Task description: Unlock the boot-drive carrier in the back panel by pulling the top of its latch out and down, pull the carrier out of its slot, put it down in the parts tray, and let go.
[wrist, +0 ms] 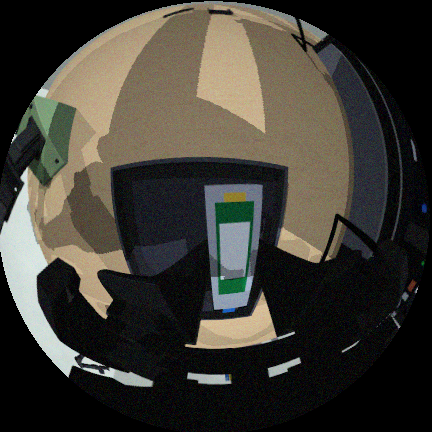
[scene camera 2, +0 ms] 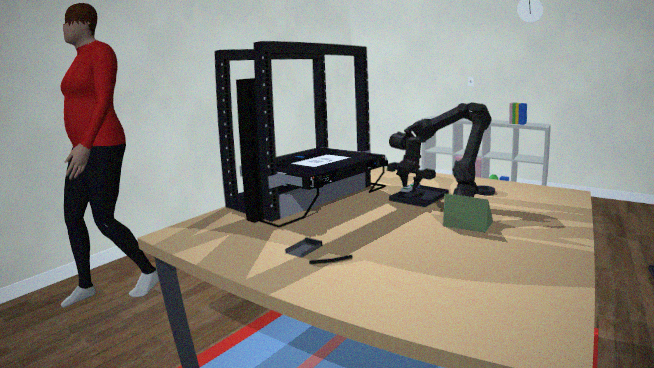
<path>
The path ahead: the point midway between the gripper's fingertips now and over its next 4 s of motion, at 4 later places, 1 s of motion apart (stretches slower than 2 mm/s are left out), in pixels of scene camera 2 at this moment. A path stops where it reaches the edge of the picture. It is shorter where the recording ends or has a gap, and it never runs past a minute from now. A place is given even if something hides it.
My gripper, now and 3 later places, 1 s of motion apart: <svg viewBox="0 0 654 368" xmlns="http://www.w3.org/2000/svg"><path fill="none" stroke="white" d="M409 192L409 194L410 177L413 165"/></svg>
</path>
